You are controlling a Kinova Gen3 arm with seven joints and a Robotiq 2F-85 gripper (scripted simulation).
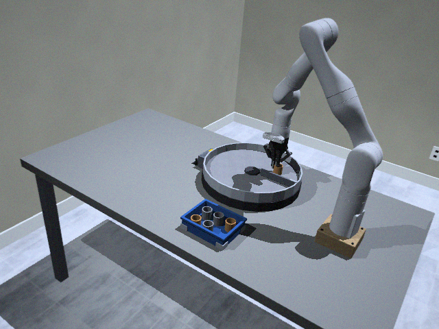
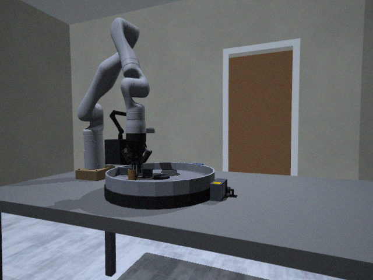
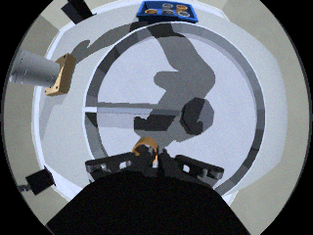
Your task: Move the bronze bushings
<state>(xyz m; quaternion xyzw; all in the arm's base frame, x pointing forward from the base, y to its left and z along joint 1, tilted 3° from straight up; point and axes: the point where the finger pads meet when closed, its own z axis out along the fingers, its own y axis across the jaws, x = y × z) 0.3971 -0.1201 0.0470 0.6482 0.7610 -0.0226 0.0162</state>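
Now: the turntable disc 60 mm ahead of my hand, 70 mm to the left of it and 40 mm below it.
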